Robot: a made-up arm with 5 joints.
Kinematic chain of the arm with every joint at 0, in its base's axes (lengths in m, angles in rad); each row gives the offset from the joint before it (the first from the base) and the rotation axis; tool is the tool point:
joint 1: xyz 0 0 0.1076 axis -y
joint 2: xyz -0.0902 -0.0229 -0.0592 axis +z
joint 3: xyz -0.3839 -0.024 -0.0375 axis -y
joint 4: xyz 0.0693 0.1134 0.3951 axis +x
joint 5: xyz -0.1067 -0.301 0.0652 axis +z
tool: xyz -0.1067 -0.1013 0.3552
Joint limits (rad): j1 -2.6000..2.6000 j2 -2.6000..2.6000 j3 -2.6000..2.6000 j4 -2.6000..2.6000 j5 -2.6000..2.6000
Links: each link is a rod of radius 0.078 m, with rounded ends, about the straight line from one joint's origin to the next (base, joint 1, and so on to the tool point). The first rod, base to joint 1, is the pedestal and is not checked.
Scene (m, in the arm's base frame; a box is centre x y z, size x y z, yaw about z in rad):
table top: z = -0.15
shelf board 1: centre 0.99 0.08 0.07 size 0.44 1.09 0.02 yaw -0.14
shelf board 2: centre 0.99 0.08 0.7 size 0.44 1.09 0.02 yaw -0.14
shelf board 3: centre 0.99 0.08 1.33 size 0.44 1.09 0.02 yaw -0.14
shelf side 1: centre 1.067 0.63 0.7 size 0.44 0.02 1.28 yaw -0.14
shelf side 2: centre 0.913 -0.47 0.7 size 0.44 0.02 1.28 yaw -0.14
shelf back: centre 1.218 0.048 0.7 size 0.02 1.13 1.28 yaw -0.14
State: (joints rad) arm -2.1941 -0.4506 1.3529 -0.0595 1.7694
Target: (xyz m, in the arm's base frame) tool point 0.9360 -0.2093 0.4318
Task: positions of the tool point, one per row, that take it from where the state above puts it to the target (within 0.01 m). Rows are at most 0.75 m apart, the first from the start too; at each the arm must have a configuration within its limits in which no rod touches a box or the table.
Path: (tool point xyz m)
1: 0.4333 0.4097 1.3486
2: -0.1407 0.5487 1.4046
3: -0.6955 0.6380 1.1650
4: -1.0698 0.6564 0.6805
5: -1.1578 0.5985 0.0920
6: -1.0109 0.6062 0.7965
7: -0.4885 0.4885 1.2506
8: 0.1126 0.2822 1.2904
9: 0.5092 0.0632 1.0159
10: 0.6101 -0.0942 0.6673
11: 0.5199 -0.1506 0.4318
12: 0.6645 -0.2004 0.4227
13: 0.8056 -0.2197 0.4200
14: 0.9360 -0.2093 0.4317

